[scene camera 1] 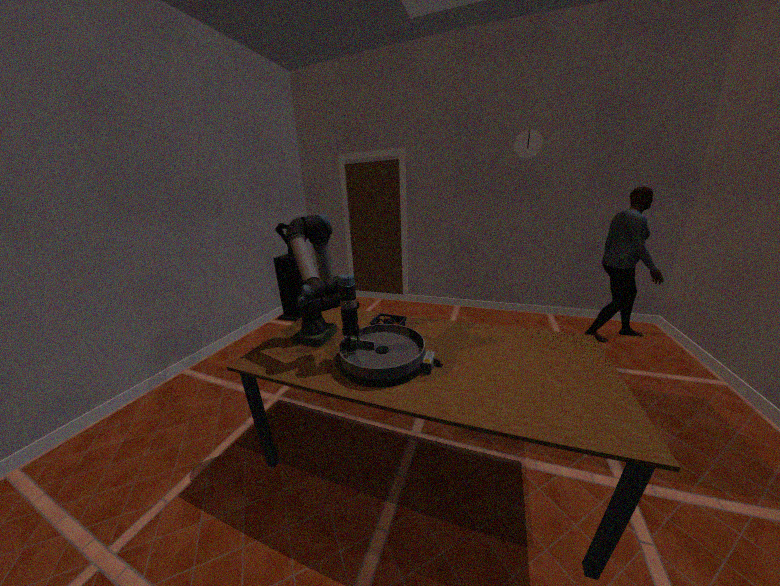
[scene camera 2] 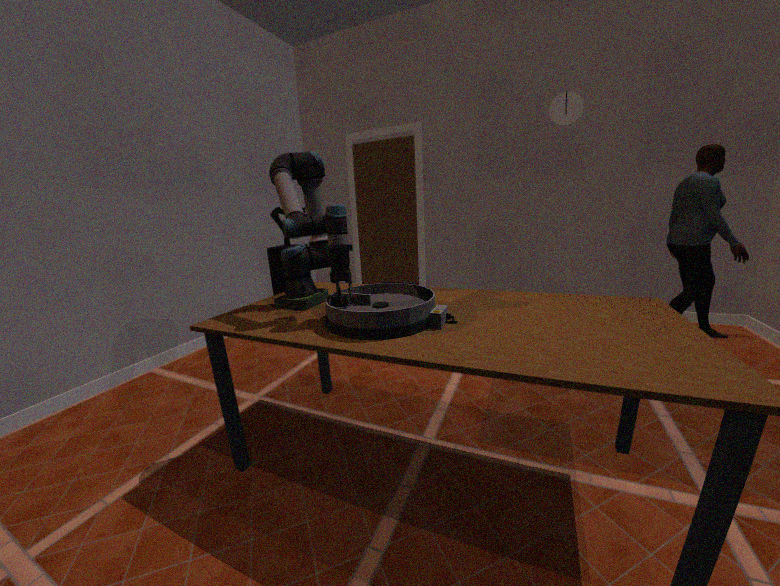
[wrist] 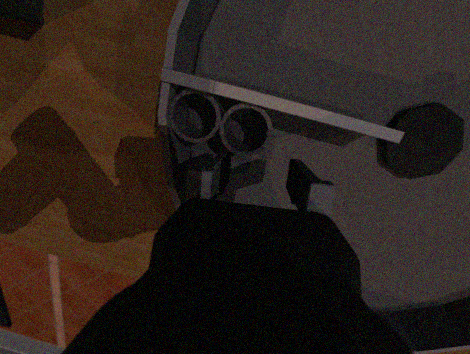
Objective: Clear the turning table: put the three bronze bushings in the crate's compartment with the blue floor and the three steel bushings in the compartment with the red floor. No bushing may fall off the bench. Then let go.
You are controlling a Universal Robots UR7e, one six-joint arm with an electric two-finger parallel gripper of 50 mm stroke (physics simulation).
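Frame: origin at the arm's base, x right, y ahead, z up, level; metres.
Where they show: gripper, fingertip midpoint: [scene camera 1: 354, 344] [scene camera 2: 344, 296] [wrist: 258, 170]; arm's base at its link origin: [scene camera 1: 314, 329] [scene camera 2: 301, 293].
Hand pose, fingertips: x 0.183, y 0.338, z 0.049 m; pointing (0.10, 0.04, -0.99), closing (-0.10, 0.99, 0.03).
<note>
Things, the pixels of their centre, and the offset from my fingertips. "spot": a spot on its surface instead. Level surfaces: height alone.
- straight bar at a spot on its surface: [wrist: 295, 107] spot: dz +0.000, dx -0.048, dy +0.015 m
- second bushing at the middle of its body: [wrist: 246, 126] [scene camera 2: 345, 300] dz -0.025, dx -0.026, dy -0.015 m
- dark open crate at a spot on its surface: [scene camera 1: 389, 317] spot: dz -0.053, dx -0.439, dy +0.052 m
- small box at a spot on its surface: [scene camera 2: 439, 315] spot: dz -0.045, dx +0.028, dy +0.377 m
- bench at its surface level: dz -0.096 m
The round grey turning table [scene camera 1: 380, 376] [scene camera 2: 378, 325] [wrist: 395, 235] stands on the bench. In the wrist view, one bushing [wrist: 194, 92] stands upright in the corner between its rim and a straight bar [wrist: 295, 107]. A second bushing [wrist: 248, 106] stands upright beside it, along the bar. The dim light hides whether they are bronze or steel. My gripper [scene camera 1: 355, 344] [scene camera 2: 342, 294] [wrist: 258, 170] is open and empty, low inside the rim, with its fingers on the near side of the two bushings. A dark open crate [scene camera 1: 389, 315] stands behind the turning table; its floors and contents cannot be made out.
The bar [scene camera 1: 363, 345] [scene camera 2: 360, 299] reaches inward from the table's rim near the fingers. A small box [scene camera 1: 429, 359] [scene camera 2: 439, 315] sits against the rim's right side. The bench [scene camera 1: 523, 390] [scene camera 2: 535, 340] extends right. A person [scene camera 1: 624, 242] [scene camera 2: 695, 211] is at the far right, beyond the bench.
</note>
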